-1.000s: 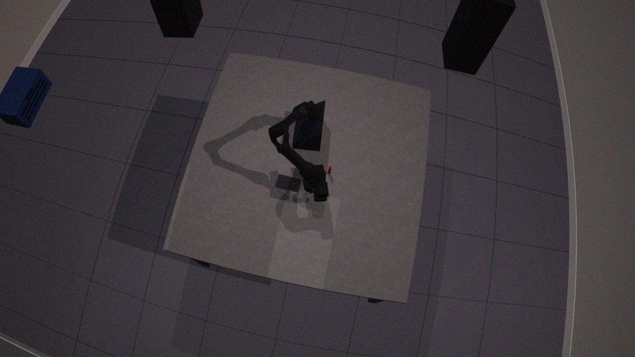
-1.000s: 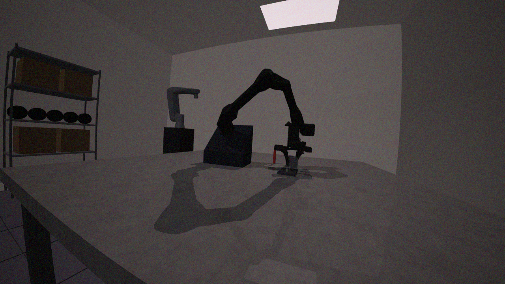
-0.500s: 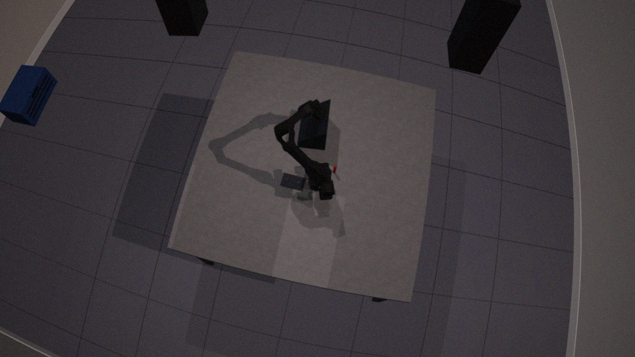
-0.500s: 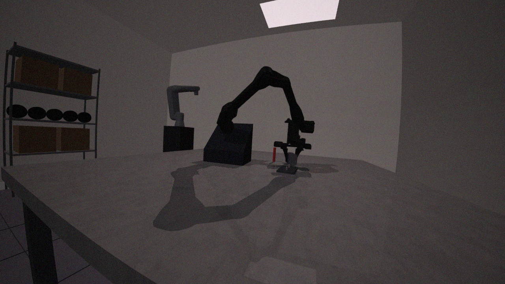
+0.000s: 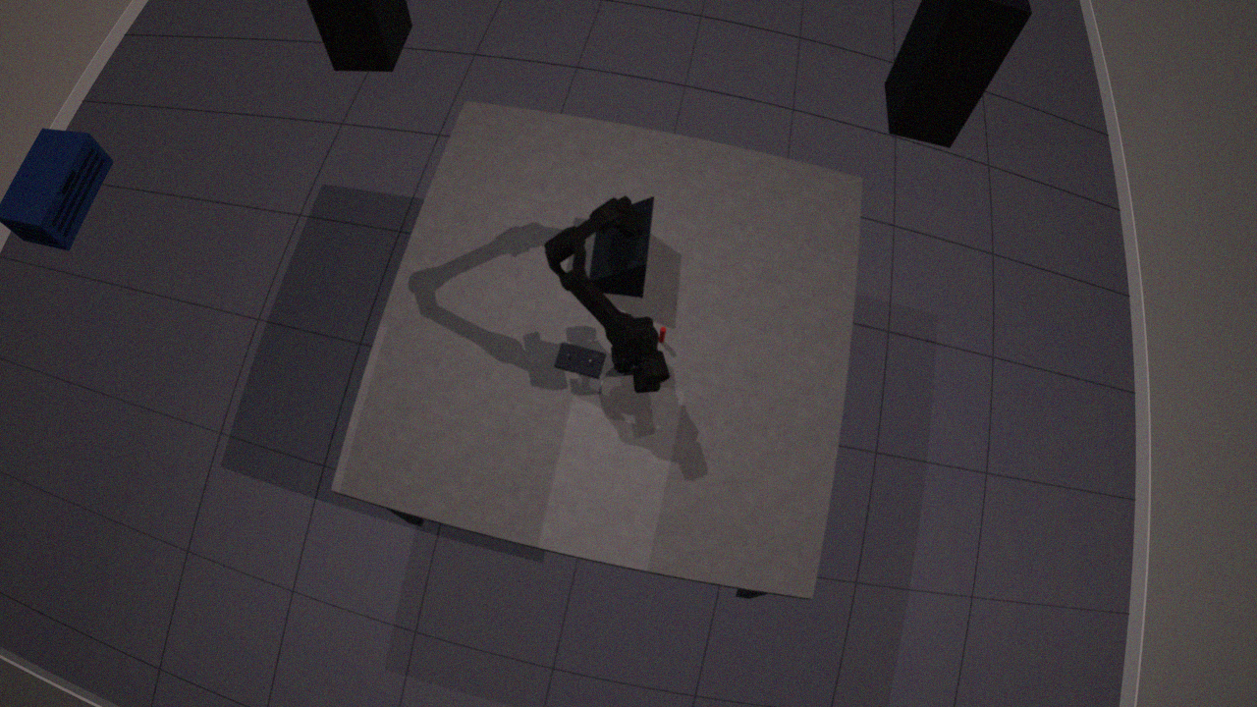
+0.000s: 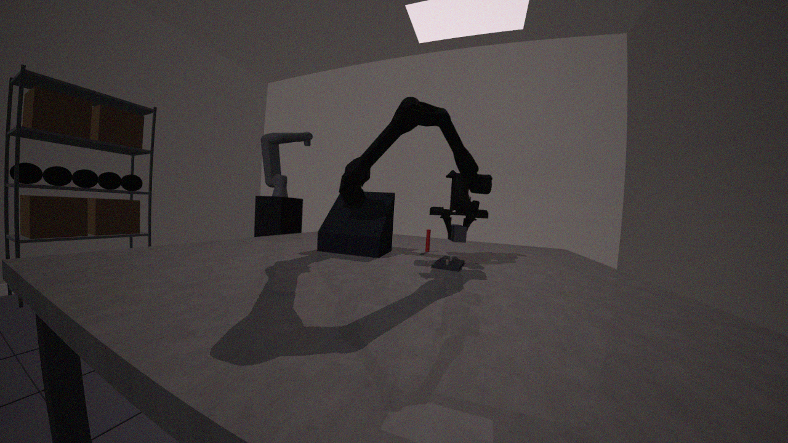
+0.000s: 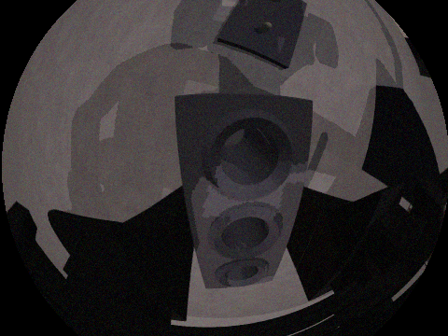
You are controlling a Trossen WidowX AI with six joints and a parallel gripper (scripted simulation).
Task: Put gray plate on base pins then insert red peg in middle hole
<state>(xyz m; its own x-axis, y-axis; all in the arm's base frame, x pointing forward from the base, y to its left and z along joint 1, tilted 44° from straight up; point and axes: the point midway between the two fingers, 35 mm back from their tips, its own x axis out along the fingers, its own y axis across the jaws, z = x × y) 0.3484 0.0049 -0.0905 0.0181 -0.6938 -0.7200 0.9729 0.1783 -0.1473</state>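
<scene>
The dark base is 10 mm behind my gripper tip, 160 mm to the right of it and 50 mm below it. Round my gripper tip: gray plate: 30 mm above; red peg: 100 mm behind, 40 mm to the left, 20 mm below.
</scene>
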